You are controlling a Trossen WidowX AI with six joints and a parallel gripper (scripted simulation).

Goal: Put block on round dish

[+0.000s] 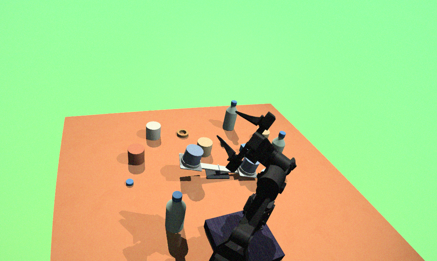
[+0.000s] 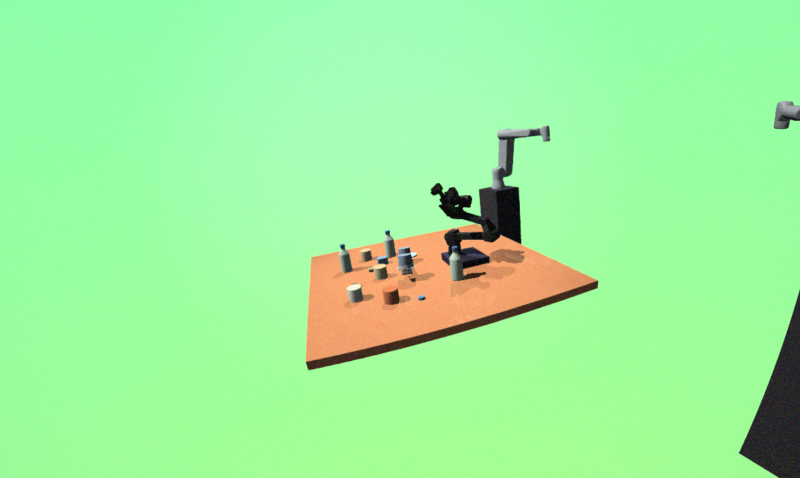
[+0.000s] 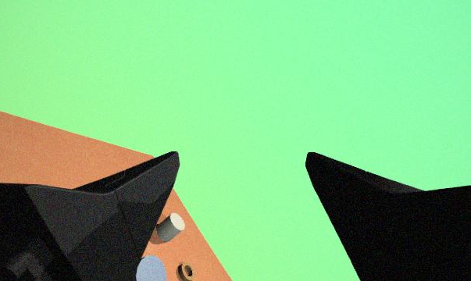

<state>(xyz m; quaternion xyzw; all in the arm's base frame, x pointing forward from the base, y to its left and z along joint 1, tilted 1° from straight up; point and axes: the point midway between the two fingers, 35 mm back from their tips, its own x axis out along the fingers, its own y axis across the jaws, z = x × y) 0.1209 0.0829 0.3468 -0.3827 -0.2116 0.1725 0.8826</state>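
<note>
The green block is 36 cm below my gripper tip, 27 cm to the right of it and 11 cm ahead of it. The rest, counted from my gripper tip: balance beam 36 cm below, 15 cm ahead, 14 cm to the right; balance 37 cm below, 16 cm ahead, 14 cm to the right; blue disc 39 cm below, 23 cm ahead, 22 cm to the left.
</note>
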